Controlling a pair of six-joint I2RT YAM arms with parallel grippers.
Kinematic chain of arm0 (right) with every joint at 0, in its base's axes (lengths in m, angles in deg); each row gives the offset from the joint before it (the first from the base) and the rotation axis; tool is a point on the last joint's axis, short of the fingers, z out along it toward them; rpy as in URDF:
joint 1: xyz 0 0 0.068 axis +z
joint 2: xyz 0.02 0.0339 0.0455 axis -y
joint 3: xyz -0.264 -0.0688 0 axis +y
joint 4: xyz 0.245 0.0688 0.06 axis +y
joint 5: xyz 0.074 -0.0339 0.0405 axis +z
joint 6: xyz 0.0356 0 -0.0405 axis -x
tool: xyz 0 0 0 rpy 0 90 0
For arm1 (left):
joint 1: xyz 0 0 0.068 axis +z
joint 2: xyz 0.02 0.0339 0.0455 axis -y
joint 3: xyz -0.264 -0.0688 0 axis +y
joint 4: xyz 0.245 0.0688 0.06 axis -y
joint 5: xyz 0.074 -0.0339 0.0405 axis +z
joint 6: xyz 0.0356 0 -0.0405 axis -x
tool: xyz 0 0 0 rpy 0 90 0
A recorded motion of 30 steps. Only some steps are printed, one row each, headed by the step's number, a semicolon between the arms.
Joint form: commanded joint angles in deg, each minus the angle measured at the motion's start. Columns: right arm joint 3, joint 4, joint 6, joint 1, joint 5, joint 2; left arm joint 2, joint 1, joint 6, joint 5, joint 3, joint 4.
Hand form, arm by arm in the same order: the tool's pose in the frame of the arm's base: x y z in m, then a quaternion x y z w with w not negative. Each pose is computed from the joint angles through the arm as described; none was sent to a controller.
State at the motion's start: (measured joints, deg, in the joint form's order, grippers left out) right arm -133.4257 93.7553 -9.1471 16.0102 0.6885 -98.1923; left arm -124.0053 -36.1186 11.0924 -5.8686 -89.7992 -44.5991
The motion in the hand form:
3: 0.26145 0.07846 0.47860 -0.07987 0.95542 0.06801 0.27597; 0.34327 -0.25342 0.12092 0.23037 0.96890 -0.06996 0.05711
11: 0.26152 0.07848 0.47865 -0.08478 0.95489 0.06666 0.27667; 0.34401 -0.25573 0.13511 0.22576 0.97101 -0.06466 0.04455
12: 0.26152 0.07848 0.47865 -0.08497 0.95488 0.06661 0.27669; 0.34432 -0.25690 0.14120 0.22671 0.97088 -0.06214 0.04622
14: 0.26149 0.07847 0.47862 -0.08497 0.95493 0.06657 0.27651; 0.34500 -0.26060 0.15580 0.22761 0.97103 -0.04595 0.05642
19: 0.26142 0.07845 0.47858 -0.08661 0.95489 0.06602 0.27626; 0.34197 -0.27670 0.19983 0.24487 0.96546 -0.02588 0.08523
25: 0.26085 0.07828 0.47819 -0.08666 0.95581 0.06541 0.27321; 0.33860 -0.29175 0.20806 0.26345 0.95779 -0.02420 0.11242
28: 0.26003 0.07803 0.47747 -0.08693 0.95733 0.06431 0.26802; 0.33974 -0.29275 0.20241 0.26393 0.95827 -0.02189 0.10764
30: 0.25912 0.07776 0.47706 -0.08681 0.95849 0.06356 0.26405; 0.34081 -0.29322 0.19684 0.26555 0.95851 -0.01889 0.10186
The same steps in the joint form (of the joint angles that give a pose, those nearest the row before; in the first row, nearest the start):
3: -0.76 0.15 1.81 0.55 0.44 0.92; -2.34 0.09 -1.42 1.01 -0.13 0.17
11: -0.77 0.11 2.40 0.55 0.44 0.92; -2.19 -0.11 -0.72 1.07 -3.43 -4.81
12: -0.77 0.11 2.43 0.55 0.44 0.92; -1.92 -0.24 -0.72 1.42 -4.46 -6.03
14: -0.76 0.13 2.43 0.55 0.44 0.92; -1.44 -0.76 -0.44 3.65 -7.12 -8.83
19: -0.77 0.18 2.62 0.55 0.44 0.92; -0.48 -2.97 -0.59 7.28 -15.60 -16.19
25: -0.76 0.55 2.62 0.55 0.44 0.92; -0.83 -4.87 -1.20 8.92 -17.79 -15.30
28: -0.76 1.16 2.65 0.55 0.44 0.90; -1.60 -4.87 -1.22 8.92 -17.79 -15.15
30: -0.77 1.66 2.62 0.55 0.44 0.92; -2.34 -4.83 -1.42 8.92 -17.79 -15.15

